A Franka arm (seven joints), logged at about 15 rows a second.
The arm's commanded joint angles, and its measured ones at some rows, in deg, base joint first. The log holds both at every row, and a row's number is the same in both.
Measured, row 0: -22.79, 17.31, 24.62, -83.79, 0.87, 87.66, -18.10
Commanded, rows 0 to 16: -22.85, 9.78, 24.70, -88.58, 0.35, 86.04, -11.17; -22.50, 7.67, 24.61, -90.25, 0.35, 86.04, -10.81; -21.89, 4.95, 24.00, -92.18, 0.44, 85.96, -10.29; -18.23, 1.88, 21.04, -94.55, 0.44, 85.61, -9.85; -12.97, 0.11, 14.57, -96.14, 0.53, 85.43, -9.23; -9.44, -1.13, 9.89, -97.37, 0.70, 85.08, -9.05; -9.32, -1.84, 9.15, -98.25, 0.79, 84.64, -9.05; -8.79, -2.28, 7.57, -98.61, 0.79, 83.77, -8.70; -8.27, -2.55, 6.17, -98.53, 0.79, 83.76, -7.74; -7.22, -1.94, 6.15, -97.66, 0.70, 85.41, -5.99; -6.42, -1.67, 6.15, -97.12, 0.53, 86.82, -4.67; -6.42, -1.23, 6.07, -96.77, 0.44, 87.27, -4.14; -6.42, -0.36, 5.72, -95.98, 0.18, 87.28, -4.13; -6.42, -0.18, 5.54, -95.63, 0.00, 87.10, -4.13; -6.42, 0.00, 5.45, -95.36, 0.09, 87.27, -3.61; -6.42, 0.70, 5.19, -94.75, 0.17, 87.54, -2.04; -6.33, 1.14, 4.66, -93.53, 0.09, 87.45, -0.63
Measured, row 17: -7.66, -0.60, 6.33, -96.21, 0.78, 87.08, -3.53
